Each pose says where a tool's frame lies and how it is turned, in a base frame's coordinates. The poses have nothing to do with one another.
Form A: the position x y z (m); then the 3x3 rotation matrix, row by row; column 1 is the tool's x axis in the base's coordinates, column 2 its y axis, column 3 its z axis. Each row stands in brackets.
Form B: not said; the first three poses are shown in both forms.
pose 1, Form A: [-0.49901 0.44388 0.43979], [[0.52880 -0.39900 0.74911], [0.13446 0.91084 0.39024], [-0.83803 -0.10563 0.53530]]
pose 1, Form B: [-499.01 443.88 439.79], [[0.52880 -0.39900 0.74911], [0.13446 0.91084 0.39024], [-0.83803 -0.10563 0.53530]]
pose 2, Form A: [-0.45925 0.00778 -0.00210], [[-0.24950 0.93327 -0.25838], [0.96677 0.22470 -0.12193], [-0.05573 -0.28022 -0.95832]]
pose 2, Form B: [-459.25 7.78 -2.10], [[-0.24950 0.93327 -0.25838], [0.96677 0.22470 -0.12193], [-0.05573 -0.28022 -0.95832]]
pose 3, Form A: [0.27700 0.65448 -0.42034], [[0.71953 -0.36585 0.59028], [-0.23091 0.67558 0.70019], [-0.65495 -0.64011 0.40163]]
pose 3, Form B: [277.00 654.48 -420.34], [[0.71953 -0.36585 0.59028], [-0.23091 0.67558 0.70019], [-0.65495 -0.64011 0.40163]]
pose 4, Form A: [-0.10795 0.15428 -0.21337], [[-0.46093 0.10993 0.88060], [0.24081 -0.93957 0.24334], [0.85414 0.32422 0.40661]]
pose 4, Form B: [-107.95 154.28 -213.37], [[-0.46093 0.10993 0.88060], [0.24081 -0.93957 0.24334], [0.85414 0.32422 0.40661]]
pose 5, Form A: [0.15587 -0.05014 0.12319], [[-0.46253 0.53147 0.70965], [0.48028 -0.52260 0.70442], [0.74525 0.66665 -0.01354]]
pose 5, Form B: [155.87 -50.14 123.19], [[-0.46253 0.53147 0.70965], [0.48028 -0.52260 0.70442], [0.74525 0.66665 -0.01354]]
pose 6, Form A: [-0.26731 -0.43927 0.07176], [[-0.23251 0.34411 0.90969], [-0.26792 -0.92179 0.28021], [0.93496 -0.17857 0.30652]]
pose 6, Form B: [-267.31 -439.27 71.76], [[-0.23251 0.34411 0.90969], [-0.26792 -0.92179 0.28021], [0.93496 -0.17857 0.30652]]
